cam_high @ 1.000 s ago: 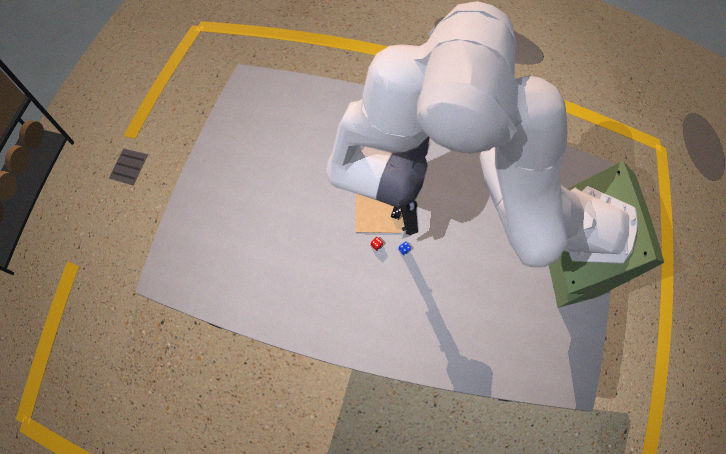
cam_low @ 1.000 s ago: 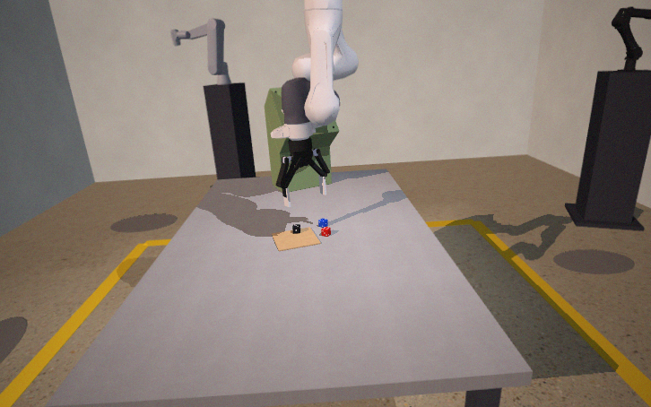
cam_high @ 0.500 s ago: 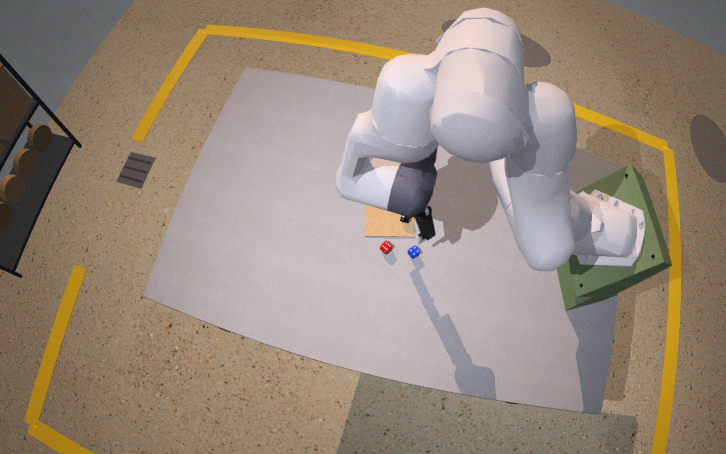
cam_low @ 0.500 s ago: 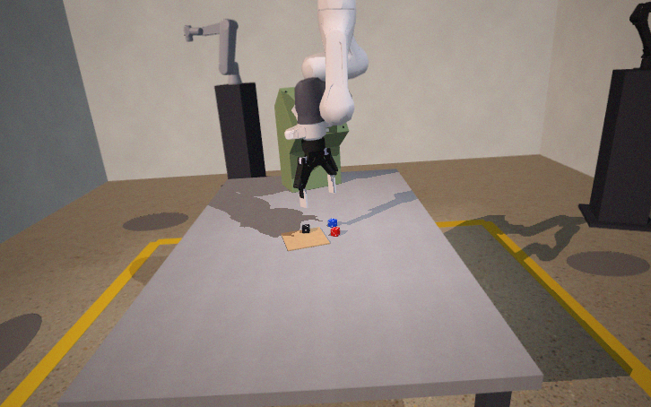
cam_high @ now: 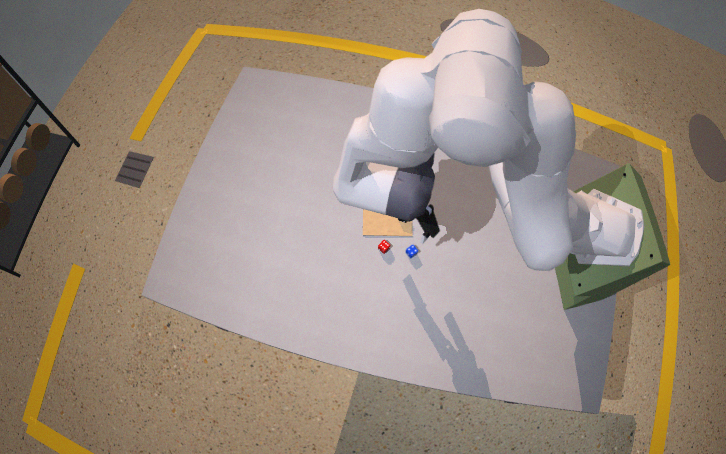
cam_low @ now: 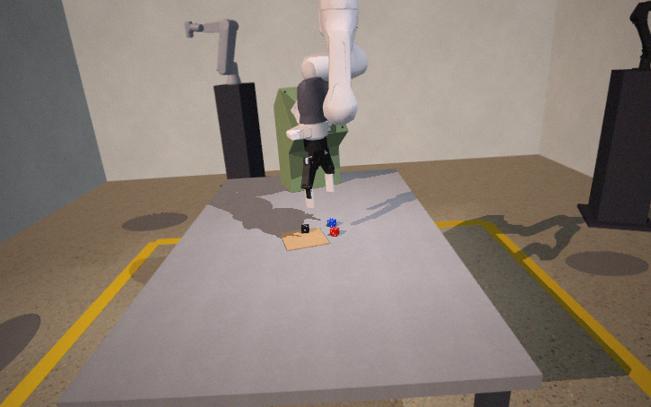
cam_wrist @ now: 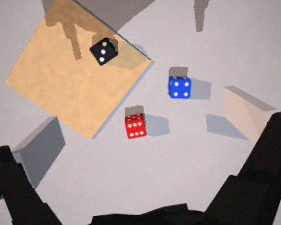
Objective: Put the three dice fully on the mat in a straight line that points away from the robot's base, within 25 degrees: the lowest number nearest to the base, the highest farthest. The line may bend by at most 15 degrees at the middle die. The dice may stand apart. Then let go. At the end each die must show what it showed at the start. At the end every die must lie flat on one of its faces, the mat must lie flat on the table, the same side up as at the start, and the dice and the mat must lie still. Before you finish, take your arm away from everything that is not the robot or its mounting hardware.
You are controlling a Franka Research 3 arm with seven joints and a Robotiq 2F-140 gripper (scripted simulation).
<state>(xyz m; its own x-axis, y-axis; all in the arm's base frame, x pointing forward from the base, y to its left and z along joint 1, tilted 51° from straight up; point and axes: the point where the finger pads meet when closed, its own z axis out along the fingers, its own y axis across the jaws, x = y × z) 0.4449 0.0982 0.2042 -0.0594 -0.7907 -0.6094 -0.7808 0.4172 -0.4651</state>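
Right now my hand is 50 mm past the blue die, 10 mm to the right of it and 120 mm above it. From my hand the other things lie so: red die (20 mm ahead, 50 mm to the left, 120 mm below); tan mat (70 mm ahead, 40 mm to the right, 130 mm below); black die (30 mm ahead, 60 mm to the right, 120 mm below).
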